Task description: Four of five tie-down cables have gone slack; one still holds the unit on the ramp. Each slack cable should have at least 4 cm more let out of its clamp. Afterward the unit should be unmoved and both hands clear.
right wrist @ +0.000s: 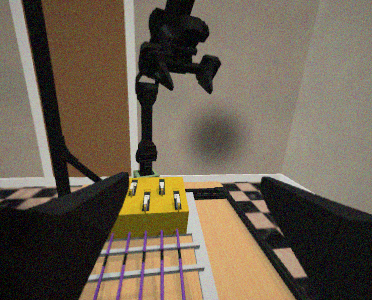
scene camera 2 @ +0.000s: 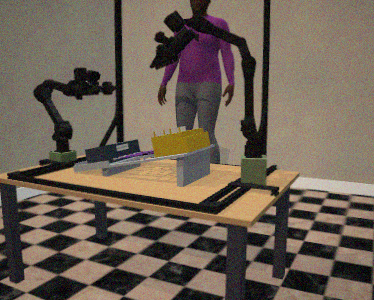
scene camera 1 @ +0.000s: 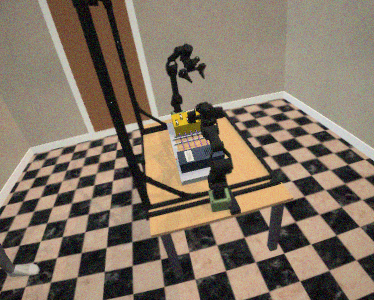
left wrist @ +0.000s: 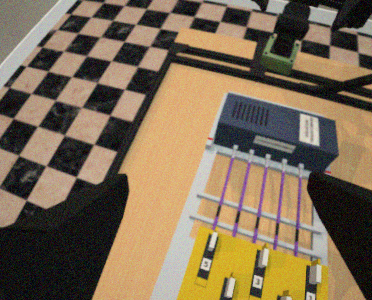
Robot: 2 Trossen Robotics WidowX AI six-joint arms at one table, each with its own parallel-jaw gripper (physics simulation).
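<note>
The dark blue unit (scene camera 1: 200, 161) (scene camera 2: 107, 152) (left wrist: 275, 122) rests low on the light grey ramp (scene camera 1: 194, 177) (scene camera 2: 194, 169) (left wrist: 172, 260) (right wrist: 205, 265). Purple cables (left wrist: 243, 186) (right wrist: 143, 280) run from it over grey crossbars to the yellow clamp block (scene camera 1: 184, 125) (scene camera 2: 181, 144) (left wrist: 235, 247) (right wrist: 155, 223) at the raised end. White levers stand on the block; labels 5 and 3 show in the left wrist view. Which cables are slack, I cannot tell. My left gripper (scene camera 1: 195, 79) (left wrist: 218, 181) (right wrist: 192, 90) is open and empty, high above the block. My right gripper (scene camera 2: 112, 88) (right wrist: 195, 180) is open and empty, above the ramp, touching nothing.
Black rails and posts (scene camera 1: 112, 105) (scene camera 2: 119, 65) frame the wooden table (scene camera 1: 240, 150) (scene camera 2: 220, 200) (left wrist: 145, 150) (right wrist: 240, 250). A person in a purple top (scene camera 2: 205, 55) stands behind the table in scene camera 2. In scene camera 1, my right arm partly covers the unit and block.
</note>
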